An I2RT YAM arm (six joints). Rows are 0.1 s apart.
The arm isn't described. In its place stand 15 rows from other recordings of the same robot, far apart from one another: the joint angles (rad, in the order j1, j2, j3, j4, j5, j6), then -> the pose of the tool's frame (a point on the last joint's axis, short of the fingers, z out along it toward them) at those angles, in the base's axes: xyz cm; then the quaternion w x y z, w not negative.
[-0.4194, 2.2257, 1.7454, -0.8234, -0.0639, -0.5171] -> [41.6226 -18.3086 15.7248 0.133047 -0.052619 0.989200 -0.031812]
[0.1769, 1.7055, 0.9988, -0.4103, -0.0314, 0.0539] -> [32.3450 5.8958 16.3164 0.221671 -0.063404 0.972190 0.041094]
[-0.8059, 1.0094, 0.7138, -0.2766, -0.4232, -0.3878] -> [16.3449 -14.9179 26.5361 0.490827 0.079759 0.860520 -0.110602]
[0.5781, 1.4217, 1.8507, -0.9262, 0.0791, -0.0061] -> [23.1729 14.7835 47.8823 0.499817 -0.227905 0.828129 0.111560]
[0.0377, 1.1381, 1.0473, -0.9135, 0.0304, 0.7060] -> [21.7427 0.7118 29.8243 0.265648 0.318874 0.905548 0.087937]
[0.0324, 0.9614, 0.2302, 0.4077, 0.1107, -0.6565] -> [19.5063 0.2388 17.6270 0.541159 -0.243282 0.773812 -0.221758]
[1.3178, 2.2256, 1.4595, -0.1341, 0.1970, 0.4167] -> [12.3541 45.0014 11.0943 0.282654 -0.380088 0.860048 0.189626]
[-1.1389, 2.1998, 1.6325, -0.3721, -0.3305, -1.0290] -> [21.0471 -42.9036 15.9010 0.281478 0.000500 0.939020 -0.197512]
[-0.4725, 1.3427, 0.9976, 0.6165, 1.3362, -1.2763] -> [24.2839 -16.3004 36.6301 0.113454 0.268220 0.630000 -0.719921]
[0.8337, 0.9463, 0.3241, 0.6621, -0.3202, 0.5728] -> [13.1106 16.1097 23.7937 0.471530 -0.202949 0.663235 0.544602]
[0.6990, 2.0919, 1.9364, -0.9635, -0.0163, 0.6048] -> [34.4564 29.0392 26.5194 0.173226 -0.047708 0.973394 0.142199]
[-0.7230, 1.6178, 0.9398, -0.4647, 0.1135, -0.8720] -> [22.6970 -20.5653 17.0766 0.108471 -0.060601 0.973796 -0.190478]
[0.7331, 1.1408, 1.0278, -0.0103, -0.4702, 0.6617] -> [18.6190 18.9373 37.2456 0.381521 -0.180164 0.722746 0.547377]
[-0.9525, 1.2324, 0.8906, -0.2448, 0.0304, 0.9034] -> [15.8266 -22.4357 27.6281 0.471950 0.709644 0.522535 -0.024989]
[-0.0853, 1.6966, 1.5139, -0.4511, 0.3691, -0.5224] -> [38.8812 -4.6137 32.6417 0.374558 -0.109277 0.874198 -0.289038]
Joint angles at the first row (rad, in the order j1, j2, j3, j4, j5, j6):
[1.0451 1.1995 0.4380 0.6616 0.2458 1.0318]
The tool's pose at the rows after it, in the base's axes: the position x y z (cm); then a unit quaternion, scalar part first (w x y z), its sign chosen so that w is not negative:
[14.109 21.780 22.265 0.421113 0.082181 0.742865 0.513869]
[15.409 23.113 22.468 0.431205 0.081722 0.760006 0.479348]
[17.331 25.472 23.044 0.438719 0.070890 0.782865 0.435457]
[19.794 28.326 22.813 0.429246 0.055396 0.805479 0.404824]
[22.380 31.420 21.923 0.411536 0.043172 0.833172 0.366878]
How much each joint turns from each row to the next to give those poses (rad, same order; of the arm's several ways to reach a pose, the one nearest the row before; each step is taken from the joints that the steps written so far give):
[-0.0146 0.0392 0.0316 -0.0139 0.0088 -0.0066]
[-0.0119 0.0715 0.0823 -0.0659 0.0287 -0.0301]
[-0.0102 0.1086 0.1430 -0.1079 0.0245 -0.0459]
[-0.0183 0.1460 0.1558 -0.0822 -0.0198 -0.0298]
[-0.0131 0.1593 0.1773 -0.1153 -0.0120 -0.0185]

